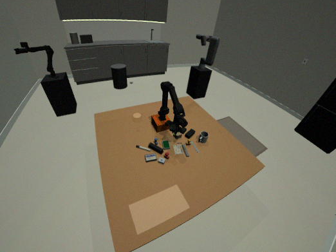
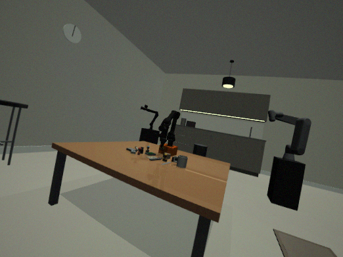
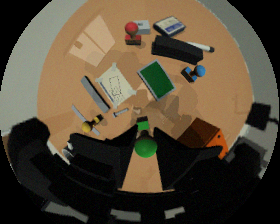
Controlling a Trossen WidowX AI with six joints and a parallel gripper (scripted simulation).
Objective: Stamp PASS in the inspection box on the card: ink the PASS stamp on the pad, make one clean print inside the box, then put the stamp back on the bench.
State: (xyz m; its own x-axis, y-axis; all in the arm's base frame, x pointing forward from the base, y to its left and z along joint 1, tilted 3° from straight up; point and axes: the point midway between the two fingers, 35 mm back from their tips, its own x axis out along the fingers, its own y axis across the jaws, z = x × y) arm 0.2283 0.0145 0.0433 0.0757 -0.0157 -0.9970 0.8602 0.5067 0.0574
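The bolt lies 9 cm below my gripper tip, 5 cm to the left of it and 5 cm ahead of it. The rest, counted from my gripper tip: green ink pad: 9 cm to the right, 9 cm below, 3 cm ahead; inspection card: 11 cm ahead, 9 cm below, 1 cm to the right; PASS stamp: 1 cm to the left.
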